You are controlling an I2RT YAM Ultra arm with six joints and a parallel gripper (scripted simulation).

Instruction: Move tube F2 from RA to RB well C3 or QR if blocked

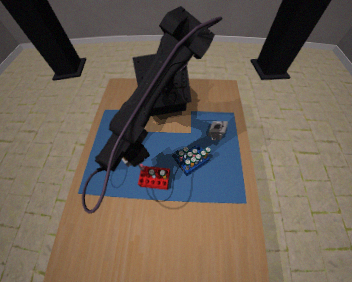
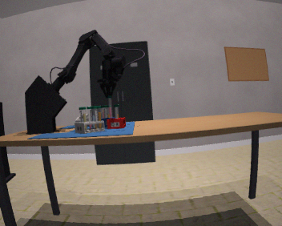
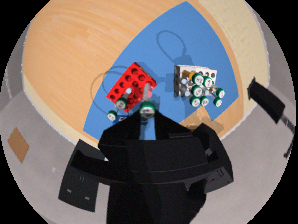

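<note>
The white-capped tube lies 1 cm ahead of my hand, 1 cm to the right of it and 6 cm below it. Round my hand: white rack RB (11 cm behind, 10 cm to the right, 15 cm below); blue rack RA (3 cm behind, 22 cm to the left, 15 cm below); red rack QR (3 cm ahead, 4 cm to the left, 15 cm below).
</note>
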